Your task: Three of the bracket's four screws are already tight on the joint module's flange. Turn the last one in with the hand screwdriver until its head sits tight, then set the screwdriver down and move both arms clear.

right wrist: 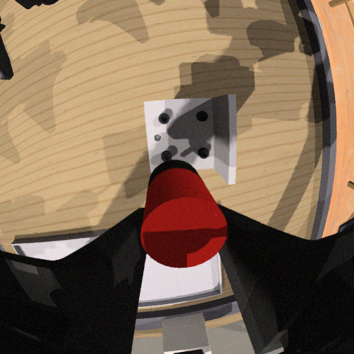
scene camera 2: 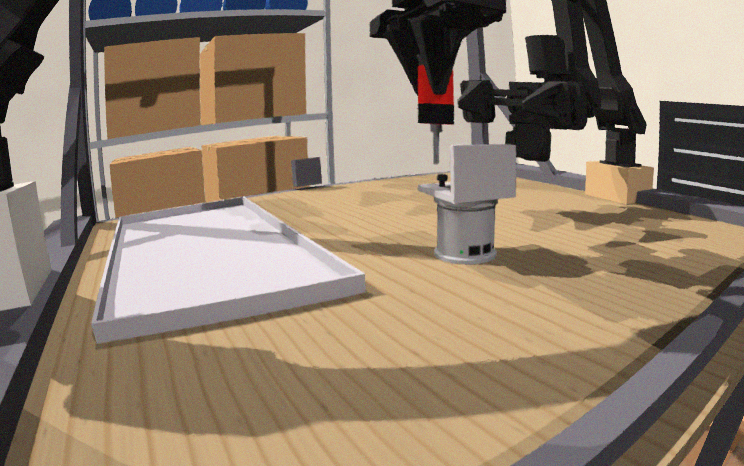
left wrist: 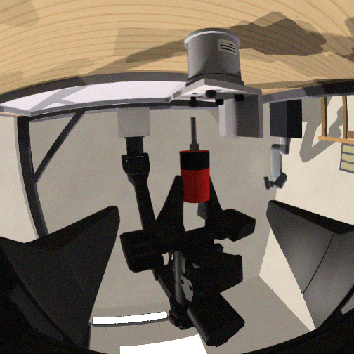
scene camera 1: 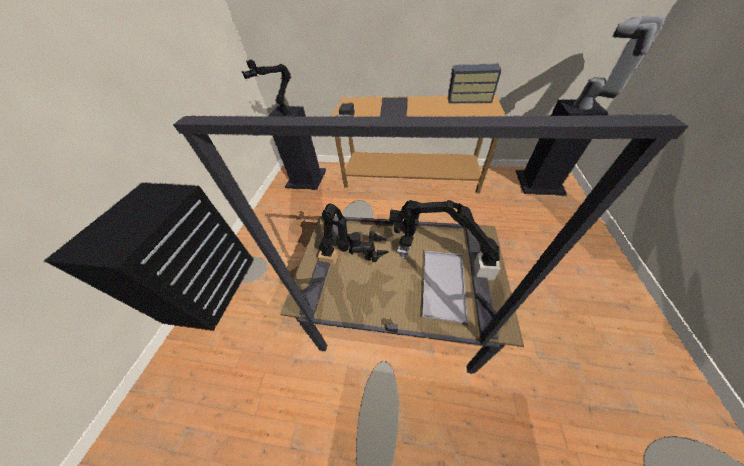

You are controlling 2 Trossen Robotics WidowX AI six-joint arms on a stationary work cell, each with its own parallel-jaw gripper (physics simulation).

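Places are measured from the left arm's base along level axes (x ahead, y left, z up), in centimetres.
Pixels of known places: left gripper, fingertip midpoint: (scene camera 2: 490,104) (scene camera 1: 388,245); right gripper, fingertip midpoint: (scene camera 2: 430,95); left arm's base, link origin: (scene camera 2: 620,164) (scene camera 1: 327,251); right arm's base, link origin: (scene camera 1: 488,260).
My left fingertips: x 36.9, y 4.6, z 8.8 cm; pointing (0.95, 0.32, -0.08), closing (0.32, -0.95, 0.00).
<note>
Ahead of a thing's pixels: the offset from my left fingertips to its top centre.
The grey joint module @[dx +8.5, dy +6.4, dz -8.5 cm] (scene camera 2: 465,230) (left wrist: 212,57) stands upright on the table, with the white angled bracket (scene camera 2: 483,172) (left wrist: 247,120) (right wrist: 227,140) on top. In the right wrist view four black screw heads show in the bracket; the one nearest the screwdriver (right wrist: 166,155) also shows in scene camera 2 (scene camera 2: 442,178). Whether its head sits tight I cannot tell. My right gripper (scene camera 2: 435,82) (left wrist: 192,173) (right wrist: 178,213) is shut on the red-and-black screwdriver @[dx +10.8, dy +4.8, dz +3.6 cm] (scene camera 2: 435,113) (left wrist: 195,170) (right wrist: 180,187), held upright, its tip a little above that screw, apart from it. My left gripper (scene camera 1: 382,246) is open and empty, beside the module.
A shallow white tray @[dx +33.3, dy -10.0, dz -13.3 cm] (scene camera 1: 439,274) (scene camera 2: 230,304) (left wrist: 125,95) lies on the table beside the module. Dark frame posts (scene camera 1: 241,225) rise at the table's sides. A black slotted cabinet (scene camera 1: 192,257) stands at the left in scene camera 1. A wooden workbench (scene camera 1: 422,104) stands behind the cell.
</note>
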